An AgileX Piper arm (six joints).
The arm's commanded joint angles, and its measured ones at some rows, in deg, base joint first. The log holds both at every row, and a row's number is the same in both.
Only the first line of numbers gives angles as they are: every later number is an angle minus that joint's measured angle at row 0.
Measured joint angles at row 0:
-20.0, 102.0, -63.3, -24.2, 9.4, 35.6
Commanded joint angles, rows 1 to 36:
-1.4, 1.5, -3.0, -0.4, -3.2, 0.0
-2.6, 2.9, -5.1, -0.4, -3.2, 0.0
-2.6, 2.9, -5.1, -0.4, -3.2, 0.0
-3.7, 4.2, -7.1, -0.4, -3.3, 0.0
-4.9, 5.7, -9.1, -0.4, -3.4, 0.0
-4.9, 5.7, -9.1, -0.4, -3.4, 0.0
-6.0, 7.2, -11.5, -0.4, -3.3, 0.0
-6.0, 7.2, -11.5, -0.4, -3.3, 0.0
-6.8, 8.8, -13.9, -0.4, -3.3, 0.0
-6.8, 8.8, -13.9, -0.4, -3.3, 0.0
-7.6, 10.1, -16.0, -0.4, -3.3, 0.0
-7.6, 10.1, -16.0, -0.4, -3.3, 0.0
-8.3, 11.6, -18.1, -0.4, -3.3, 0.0
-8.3, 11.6, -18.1, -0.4, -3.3, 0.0
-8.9, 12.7, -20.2, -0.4, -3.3, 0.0
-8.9, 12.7, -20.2, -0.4, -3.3, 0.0
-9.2, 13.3, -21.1, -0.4, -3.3, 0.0
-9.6, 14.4, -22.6, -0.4, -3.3, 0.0
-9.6, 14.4, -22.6, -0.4, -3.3, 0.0
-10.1, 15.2, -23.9, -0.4, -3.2, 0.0
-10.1, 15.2, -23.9, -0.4, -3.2, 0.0
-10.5, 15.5, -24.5, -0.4, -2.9, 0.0
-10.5, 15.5, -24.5, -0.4, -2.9, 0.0
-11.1, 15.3, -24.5, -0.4, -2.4, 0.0
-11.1, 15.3, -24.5, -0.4, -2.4, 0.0
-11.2, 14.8, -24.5, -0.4, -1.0, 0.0
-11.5, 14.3, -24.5, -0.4, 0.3, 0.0
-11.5, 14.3, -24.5, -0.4, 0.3, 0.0
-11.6, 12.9, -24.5, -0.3, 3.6, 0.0
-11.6, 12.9, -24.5, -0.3, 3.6, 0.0
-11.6, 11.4, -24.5, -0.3, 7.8, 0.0
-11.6, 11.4, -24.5, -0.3, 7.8, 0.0
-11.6, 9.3, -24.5, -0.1, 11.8, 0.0
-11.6, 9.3, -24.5, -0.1, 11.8, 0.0
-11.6, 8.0, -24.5, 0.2, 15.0, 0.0
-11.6, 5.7, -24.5, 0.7, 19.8, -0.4
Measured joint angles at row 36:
-12.5, 9.3, -23.4, -1.2, 17.1, -1.5
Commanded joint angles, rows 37 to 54:
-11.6, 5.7, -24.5, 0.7, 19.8, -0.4
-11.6, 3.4, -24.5, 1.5, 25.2, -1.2
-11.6, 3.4, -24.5, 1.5, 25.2, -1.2
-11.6, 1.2, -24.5, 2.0, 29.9, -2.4
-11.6, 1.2, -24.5, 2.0, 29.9, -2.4
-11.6, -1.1, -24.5, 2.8, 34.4, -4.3
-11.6, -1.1, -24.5, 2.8, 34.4, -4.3
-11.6, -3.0, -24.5, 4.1, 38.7, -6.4
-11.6, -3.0, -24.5, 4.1, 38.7, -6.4
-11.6, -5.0, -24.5, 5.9, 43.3, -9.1
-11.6, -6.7, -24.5, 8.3, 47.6, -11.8
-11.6, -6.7, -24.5, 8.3, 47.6, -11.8
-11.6, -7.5, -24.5, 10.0, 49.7, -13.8
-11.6, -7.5, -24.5, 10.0, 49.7, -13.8
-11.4, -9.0, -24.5, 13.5, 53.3, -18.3
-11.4, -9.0, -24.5, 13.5, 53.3, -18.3
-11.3, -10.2, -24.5, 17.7, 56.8, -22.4
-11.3, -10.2, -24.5, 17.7, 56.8, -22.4
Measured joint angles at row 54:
-11.5, -8.3, -24.2, 13.0, 52.1, -16.9
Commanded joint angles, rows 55 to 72:
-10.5, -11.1, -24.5, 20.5, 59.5, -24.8
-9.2, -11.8, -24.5, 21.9, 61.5, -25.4
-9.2, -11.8, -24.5, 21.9, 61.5, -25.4
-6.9, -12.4, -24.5, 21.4, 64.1, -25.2
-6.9, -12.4, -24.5, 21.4, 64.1, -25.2
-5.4, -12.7, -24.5, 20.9, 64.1, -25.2
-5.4, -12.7, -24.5, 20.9, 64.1, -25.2
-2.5, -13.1, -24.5, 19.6, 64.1, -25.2
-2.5, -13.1, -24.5, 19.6, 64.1, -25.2
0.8, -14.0, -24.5, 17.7, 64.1, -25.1
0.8, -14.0, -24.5, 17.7, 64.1, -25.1
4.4, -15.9, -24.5, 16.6, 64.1, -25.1
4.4, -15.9, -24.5, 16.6, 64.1, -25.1
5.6, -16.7, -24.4, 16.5, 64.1, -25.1
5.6, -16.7, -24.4, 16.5, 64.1, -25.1
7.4, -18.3, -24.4, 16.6, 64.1, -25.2
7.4, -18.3, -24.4, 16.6, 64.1, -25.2
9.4, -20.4, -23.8, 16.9, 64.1, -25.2
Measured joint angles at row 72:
7.3, -17.7, -24.2, 17.5, 60.4, -24.7
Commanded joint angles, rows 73 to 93:
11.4, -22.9, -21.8, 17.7, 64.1, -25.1
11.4, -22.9, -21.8, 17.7, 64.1, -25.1
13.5, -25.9, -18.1, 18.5, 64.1, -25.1
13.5, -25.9, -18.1, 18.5, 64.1, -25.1
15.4, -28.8, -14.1, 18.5, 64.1, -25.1
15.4, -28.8, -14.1, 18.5, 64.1, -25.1
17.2, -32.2, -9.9, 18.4, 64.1, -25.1
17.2, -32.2, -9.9, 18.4, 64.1, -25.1
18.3, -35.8, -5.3, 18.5, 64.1, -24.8
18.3, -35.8, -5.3, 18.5, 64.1, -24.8
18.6, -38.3, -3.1, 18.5, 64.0, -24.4
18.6, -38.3, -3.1, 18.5, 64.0, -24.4
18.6, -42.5, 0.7, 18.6, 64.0, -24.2
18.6, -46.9, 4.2, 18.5, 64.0, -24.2
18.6, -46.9, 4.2, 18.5, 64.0, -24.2
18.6, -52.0, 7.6, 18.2, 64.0, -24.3
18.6, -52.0, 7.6, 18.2, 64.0, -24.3
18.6, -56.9, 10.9, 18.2, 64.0, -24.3
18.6, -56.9, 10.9, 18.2, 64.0, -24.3
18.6, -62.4, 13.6, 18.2, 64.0, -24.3
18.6, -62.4, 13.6, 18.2, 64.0, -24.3
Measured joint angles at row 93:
18.4, -56.2, 10.1, 18.7, 60.6, -24.3
